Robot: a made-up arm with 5 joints. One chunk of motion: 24 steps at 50 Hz.
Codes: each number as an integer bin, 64 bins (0 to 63) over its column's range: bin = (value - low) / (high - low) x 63, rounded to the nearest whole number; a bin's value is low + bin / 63 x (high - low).
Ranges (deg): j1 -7..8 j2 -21..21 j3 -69..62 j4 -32..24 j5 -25..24
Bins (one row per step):
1: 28 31 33 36 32
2: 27 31 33 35 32
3: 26 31 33 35 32
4: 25 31 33 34 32
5: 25 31 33 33 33
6: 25 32 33 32 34
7: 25 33 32 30 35
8: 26 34 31 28 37
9: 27 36 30 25 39
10: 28 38 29 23 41
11: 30 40 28 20 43
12: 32 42 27 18 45
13: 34 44 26 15 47
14: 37 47 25 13 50
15: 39 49 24 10 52
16: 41 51 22 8 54
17: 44 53 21 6 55
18: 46 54 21 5 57
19: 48 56 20 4 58
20: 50 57 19 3 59
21: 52 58 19 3 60
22: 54 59 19 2 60
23: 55 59 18 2 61
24: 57 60 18 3 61
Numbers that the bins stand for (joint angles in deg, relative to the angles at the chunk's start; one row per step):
1: -0.33 -0.33 -0.38 0.00 -0.11
2: -0.57 -0.33 -0.38 -0.89 -0.11
3: -0.81 -0.33 -0.38 -0.89 -0.11
4: -1.05 -0.33 -0.38 -1.78 -0.11
5: -1.05 -0.33 -0.38 -2.67 0.67
6: -1.05 0.33 -0.38 -3.56 1.44
7: -1.05 1.00 -2.46 -5.33 2.22
8: -0.81 1.67 -4.54 -7.11 3.78
9: -0.57 3.00 -6.62 -9.78 5.33
10: -0.33 4.33 -8.70 -11.56 6.89
11: 0.14 5.67 -10.78 -14.22 8.44
12: 0.62 7.00 -12.86 -16.00 10.00
13: 1.10 8.33 -14.94 -18.67 11.56
14: 1.81 10.33 -17.02 -20.44 13.89
15: 2.29 11.67 -19.10 -23.11 15.44
16: 2.76 13.00 -23.25 -24.89 17.00
17: 3.48 14.33 -25.33 -26.67 17.78
18: 3.95 15.00 -25.33 -27.56 19.33
19: 4.43 16.33 -27.41 -28.44 20.11
20: 4.90 17.00 -29.49 -29.33 20.89
21: 5.38 17.67 -29.49 -29.33 21.67
22: 5.86 18.33 -29.49 -30.22 21.67
23: 6.10 18.33 -31.57 -30.22 22.44
24: 6.57 19.00 -31.57 -29.33 22.44

